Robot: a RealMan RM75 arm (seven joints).
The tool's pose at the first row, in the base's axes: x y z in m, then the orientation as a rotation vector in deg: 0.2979 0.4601 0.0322 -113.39 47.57 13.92
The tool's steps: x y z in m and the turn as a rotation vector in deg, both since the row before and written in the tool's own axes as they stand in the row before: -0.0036 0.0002 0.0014 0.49 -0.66 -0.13; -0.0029 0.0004 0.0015 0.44 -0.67 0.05; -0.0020 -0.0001 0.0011 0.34 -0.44 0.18; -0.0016 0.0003 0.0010 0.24 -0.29 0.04; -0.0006 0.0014 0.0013 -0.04 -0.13 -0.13; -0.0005 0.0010 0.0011 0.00 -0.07 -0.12; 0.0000 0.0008 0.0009 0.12 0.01 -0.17; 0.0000 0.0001 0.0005 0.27 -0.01 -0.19; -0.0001 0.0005 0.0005 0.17 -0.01 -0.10; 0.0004 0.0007 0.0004 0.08 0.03 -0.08; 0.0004 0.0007 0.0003 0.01 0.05 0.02
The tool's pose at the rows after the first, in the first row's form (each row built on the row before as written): 0.2953 0.4628 0.0330 -112.80 47.00 14.26; 0.2931 0.4652 0.0333 -112.19 46.61 14.74; 0.2918 0.4670 0.0338 -111.69 46.50 15.11; 0.2906 0.4684 0.0339 -111.37 46.35 15.30; 0.2894 0.4693 0.0326 -111.42 46.14 15.36; 0.2885 0.4701 0.0316 -111.44 45.98 15.35; 0.2881 0.4706 0.0306 -111.39 45.82 15.18; 0.2881 0.4710 0.0303 -111.20 45.62 14.96; 0.2878 0.4713 0.0297 -111.07 45.51 14.83; 0.2877 0.4713 0.0288 -111.03 45.45 14.72; 0.2876 0.4712 0.0280 -111.03 45.50 14.68
